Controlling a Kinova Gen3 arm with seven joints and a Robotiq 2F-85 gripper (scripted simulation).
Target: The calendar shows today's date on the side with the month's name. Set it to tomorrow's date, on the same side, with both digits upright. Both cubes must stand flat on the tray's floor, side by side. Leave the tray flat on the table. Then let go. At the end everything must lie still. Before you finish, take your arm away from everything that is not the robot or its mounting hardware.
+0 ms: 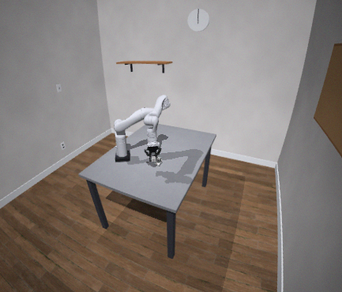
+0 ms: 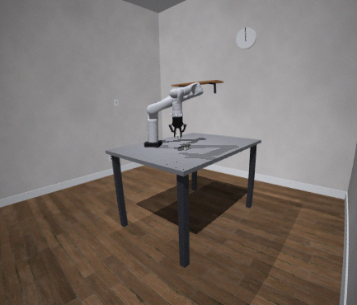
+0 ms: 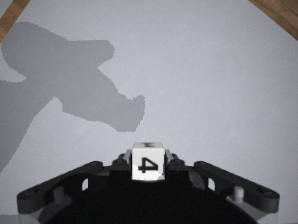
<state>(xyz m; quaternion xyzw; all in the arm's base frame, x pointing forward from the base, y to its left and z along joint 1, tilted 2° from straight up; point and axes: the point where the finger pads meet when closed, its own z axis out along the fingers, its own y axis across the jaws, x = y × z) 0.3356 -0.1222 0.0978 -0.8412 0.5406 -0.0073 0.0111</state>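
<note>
My gripper is now 10 mm above the white digit cube. The rest, counted from my hand: calendar tray (110 mm to the left, 120 mm below).
</note>
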